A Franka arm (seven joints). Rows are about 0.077 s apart.
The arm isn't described. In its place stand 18 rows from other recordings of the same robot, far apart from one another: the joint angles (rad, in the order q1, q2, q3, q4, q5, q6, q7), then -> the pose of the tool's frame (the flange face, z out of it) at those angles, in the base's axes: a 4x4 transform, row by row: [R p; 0 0 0 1], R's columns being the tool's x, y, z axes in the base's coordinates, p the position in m.
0.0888 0.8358 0.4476 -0.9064 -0.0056 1.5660 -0.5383 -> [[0.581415 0.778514 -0.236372 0.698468], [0.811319 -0.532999 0.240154 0.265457], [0.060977 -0.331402 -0.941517 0.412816], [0 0 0 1]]
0.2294 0.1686 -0.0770 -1.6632 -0.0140 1.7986 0.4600 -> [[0.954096 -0.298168 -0.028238 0.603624], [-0.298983 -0.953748 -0.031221 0.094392], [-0.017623 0.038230 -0.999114 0.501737], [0 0 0 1]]
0.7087 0.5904 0.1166 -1.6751 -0.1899 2.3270 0.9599 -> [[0.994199 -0.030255 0.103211 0.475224], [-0.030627 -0.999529 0.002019 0.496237], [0.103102 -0.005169 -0.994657 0.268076], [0 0 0 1]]
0.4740 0.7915 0.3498 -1.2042 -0.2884 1.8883 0.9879 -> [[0.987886 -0.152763 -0.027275 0.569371], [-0.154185 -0.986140 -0.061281 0.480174], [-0.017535 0.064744 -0.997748 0.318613], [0 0 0 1]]
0.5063 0.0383 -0.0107 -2.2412 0.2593 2.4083 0.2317 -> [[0.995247 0.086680 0.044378 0.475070], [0.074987 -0.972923 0.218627 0.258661], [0.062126 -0.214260 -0.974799 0.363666], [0 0 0 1]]
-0.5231 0.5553 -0.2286 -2.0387 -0.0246 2.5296 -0.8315 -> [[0.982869 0.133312 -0.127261 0.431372], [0.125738 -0.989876 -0.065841 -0.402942], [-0.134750 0.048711 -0.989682 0.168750], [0 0 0 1]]
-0.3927 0.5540 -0.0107 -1.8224 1.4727 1.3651 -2.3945 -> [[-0.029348 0.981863 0.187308 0.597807], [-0.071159 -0.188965 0.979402 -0.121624], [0.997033 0.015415 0.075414 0.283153], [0 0 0 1]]
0.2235 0.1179 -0.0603 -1.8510 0.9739 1.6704 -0.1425 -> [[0.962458 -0.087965 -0.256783 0.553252], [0.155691 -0.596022 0.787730 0.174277], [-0.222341 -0.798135 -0.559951 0.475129], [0 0 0 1]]
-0.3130 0.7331 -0.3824 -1.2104 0.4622 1.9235 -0.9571 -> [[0.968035 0.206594 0.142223 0.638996], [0.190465 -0.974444 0.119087 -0.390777], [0.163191 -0.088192 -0.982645 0.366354], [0 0 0 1]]
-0.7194 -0.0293 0.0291 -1.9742 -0.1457 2.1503 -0.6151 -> [[0.996495 -0.017178 0.081867 0.434943], [0.001795 -0.974070 -0.226238 -0.366801], [0.083631 0.225592 -0.970626 0.501350], [0 0 0 1]]
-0.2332 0.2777 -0.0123 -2.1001 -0.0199 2.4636 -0.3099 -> [[0.993770 0.078207 0.079399 0.570410], [0.081276 -0.996035 -0.036182 -0.142736], [0.076254 0.042410 -0.996186 0.294954], [0 0 0 1]]
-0.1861 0.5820 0.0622 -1.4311 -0.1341 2.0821 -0.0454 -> [[0.997623 -0.031143 0.061463 0.712815], [-0.025424 -0.995459 -0.091730 -0.103963], [0.064040 0.089949 -0.993885 0.361949], [0 0 0 1]]
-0.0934 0.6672 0.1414 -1.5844 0.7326 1.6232 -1.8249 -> [[0.190985 0.879223 -0.436453 0.634463], [0.672067 0.206951 0.710983 0.087833], [0.715437 -0.429113 -0.551372 0.244113], [0 0 0 1]]
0.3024 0.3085 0.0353 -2.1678 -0.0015 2.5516 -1.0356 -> [[0.195458 0.978356 0.067943 0.540029], [0.979591 -0.198078 0.034166 0.189497], [0.046884 0.059878 -0.997104 0.257883], [0 0 0 1]]
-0.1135 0.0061 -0.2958 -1.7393 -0.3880 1.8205 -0.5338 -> [[0.973748 0.217846 -0.066014 0.514139], [0.178448 -0.910604 -0.372770 -0.256363], [-0.141319 0.351204 -0.925573 0.569138], [0 0 0 1]]
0.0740 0.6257 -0.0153 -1.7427 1.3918 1.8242 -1.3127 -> [[0.852994 0.521876 -0.006813 0.640921], [0.166441 -0.259626 0.951258 0.119003], [0.494670 -0.812552 -0.308321 0.232632], [0 0 0 1]]
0.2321 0.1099 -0.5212 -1.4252 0.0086 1.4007 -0.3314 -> [[0.990890 0.042861 -0.127672 0.547889], [0.041915 -0.999070 -0.010087 -0.143726], [-0.127985 0.004644 -0.991765 0.624121], [0 0 0 1]]
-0.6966 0.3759 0.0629 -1.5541 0.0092 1.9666 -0.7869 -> [[0.988319 0.144396 0.048735 0.539547], [0.144415 -0.989512 0.003132 -0.402316], [0.048677 0.003943 -0.998807 0.435632], [0 0 0 1]]
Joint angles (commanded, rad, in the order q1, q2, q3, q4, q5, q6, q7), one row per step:
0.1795 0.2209 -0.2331 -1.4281 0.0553 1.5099 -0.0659
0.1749 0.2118 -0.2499 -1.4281 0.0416 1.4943 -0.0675
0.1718 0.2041 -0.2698 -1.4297 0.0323 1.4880 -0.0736
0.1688 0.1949 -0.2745 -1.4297 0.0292 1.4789 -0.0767
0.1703 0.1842 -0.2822 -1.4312 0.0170 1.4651 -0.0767
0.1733 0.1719 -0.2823 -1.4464 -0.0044 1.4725 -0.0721
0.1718 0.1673 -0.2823 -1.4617 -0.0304 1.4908 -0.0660
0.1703 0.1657 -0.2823 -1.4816 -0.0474 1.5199 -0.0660
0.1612 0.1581 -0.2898 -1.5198 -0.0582 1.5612 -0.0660
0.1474 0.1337 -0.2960 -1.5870 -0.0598 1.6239 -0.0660
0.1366 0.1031 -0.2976 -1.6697 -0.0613 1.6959 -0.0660
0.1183 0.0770 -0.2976 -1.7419 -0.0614 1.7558 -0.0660
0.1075 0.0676 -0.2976 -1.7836 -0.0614 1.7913 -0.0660
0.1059 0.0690 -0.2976 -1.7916 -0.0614 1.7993 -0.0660
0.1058 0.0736 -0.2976 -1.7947 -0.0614 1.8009 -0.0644
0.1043 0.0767 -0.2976 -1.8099 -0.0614 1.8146 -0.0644
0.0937 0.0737 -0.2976 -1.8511 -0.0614 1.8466 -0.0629
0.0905 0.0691 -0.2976 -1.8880 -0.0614 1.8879 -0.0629
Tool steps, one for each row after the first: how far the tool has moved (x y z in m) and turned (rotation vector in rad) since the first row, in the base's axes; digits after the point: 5 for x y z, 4 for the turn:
-0.00453 -0.01376 0.00474 -0.0144 0.0068 -0.0185
-0.00813 -0.02778 0.00866 -0.0248 0.0072 -0.0347
-0.01175 -0.03276 0.01352 -0.0259 0.0074 -0.0393
-0.01652 -0.03775 0.01829 -0.0361 0.0130 -0.0453
-0.01955 -0.03932 0.01904 -0.0551 0.0104 -0.0467
-0.01974 -0.04374 0.01616 -0.0811 0.0050 -0.0529
-0.01819 -0.04706 0.01019 -0.0984 -0.0043 -0.0522
-0.01899 -0.05875 0.00021 -0.1090 -0.0133 -0.0659
-0.02420 -0.07231 -0.01236 -0.1061 -0.0317 -0.0832
-0.03159 -0.08126 -0.02836 -0.1003 -0.0503 -0.0925
-0.04004 -0.09253 -0.04317 -0.0940 -0.0630 -0.1084
-0.04436 -0.09870 -0.05486 -0.0913 -0.0656 -0.1174
-0.04452 -0.09955 -0.05876 -0.0914 -0.0642 -0.1185
-0.04403 -0.09949 -0.06263 -0.0921 -0.0582 -0.1198
-0.04441 -0.10019 -0.07041 -0.0922 -0.0536 -0.1204
-0.04902 -0.10577 -0.08557 -0.0902 -0.0471 -0.1306
-0.05173 -0.10726 -0.09704 -0.0892 -0.0560 -0.1318

